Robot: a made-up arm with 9 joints. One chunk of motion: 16 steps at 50 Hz.
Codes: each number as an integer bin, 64 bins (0 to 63) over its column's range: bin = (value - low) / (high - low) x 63, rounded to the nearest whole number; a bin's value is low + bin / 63 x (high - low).
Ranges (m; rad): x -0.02..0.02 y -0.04..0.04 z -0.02..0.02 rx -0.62..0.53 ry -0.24..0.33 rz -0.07..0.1
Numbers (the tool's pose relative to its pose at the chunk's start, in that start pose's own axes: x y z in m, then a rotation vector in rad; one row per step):
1: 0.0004 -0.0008 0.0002 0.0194 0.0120 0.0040
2: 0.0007 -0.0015 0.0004 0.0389 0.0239 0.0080
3: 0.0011 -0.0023 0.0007 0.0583 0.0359 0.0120
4: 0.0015 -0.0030 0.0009 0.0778 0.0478 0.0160
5: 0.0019 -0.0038 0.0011 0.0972 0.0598 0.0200
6: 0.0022 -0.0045 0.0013 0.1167 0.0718 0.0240
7: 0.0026 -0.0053 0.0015 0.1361 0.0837 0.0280
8: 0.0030 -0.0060 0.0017 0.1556 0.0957 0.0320
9: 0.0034 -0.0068 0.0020 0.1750 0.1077 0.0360
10: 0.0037 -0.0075 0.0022 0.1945 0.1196 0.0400
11: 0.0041 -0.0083 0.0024 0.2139 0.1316 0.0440
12: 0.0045 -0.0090 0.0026 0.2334 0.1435 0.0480
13: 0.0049 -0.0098 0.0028 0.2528 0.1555 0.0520
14: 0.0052 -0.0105 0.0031 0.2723 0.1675 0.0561
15: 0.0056 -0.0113 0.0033 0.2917 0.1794 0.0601
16: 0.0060 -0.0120 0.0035 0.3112 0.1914 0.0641
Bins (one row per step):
1: 32 31 32 35 28 27
2: 33 30 32 36 29 29
3: 33 30 33 37 30 30
4: 34 29 33 38 32 32
5: 34 29 33 39 33 33
6: 35 28 34 40 34 35
7: 36 27 34 41 36 36
8: 36 27 34 42 37 38
9: 37 26 35 44 38 39
10: 37 26 35 45 40 41
11: 38 25 35 46 41 42
12: 39 24 36 47 42 44
13: 39 24 36 48 44 45
14: 40 23 36 49 45 47
15: 40 23 37 50 46 48
16: 41 22 37 51 48 50

